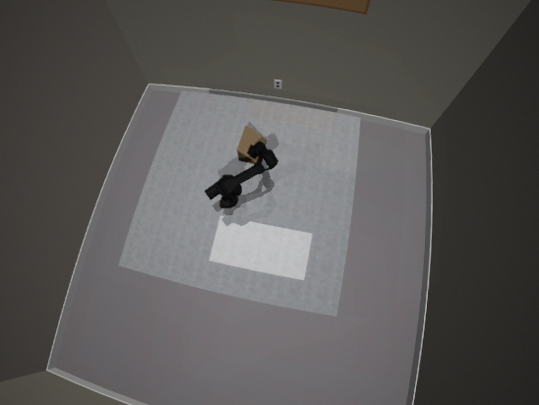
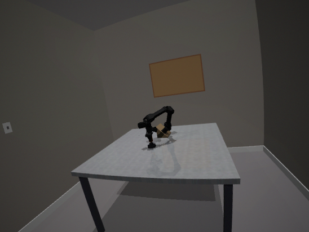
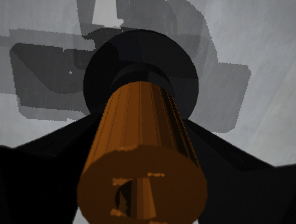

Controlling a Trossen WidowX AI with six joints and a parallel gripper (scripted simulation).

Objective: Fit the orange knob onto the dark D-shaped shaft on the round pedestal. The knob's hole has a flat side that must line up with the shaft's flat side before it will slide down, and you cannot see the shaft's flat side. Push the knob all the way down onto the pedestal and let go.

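My gripper tip is now 20 mm below the orange knob. The rest, counted from my gripper tip: round pedestal (40 mm below).
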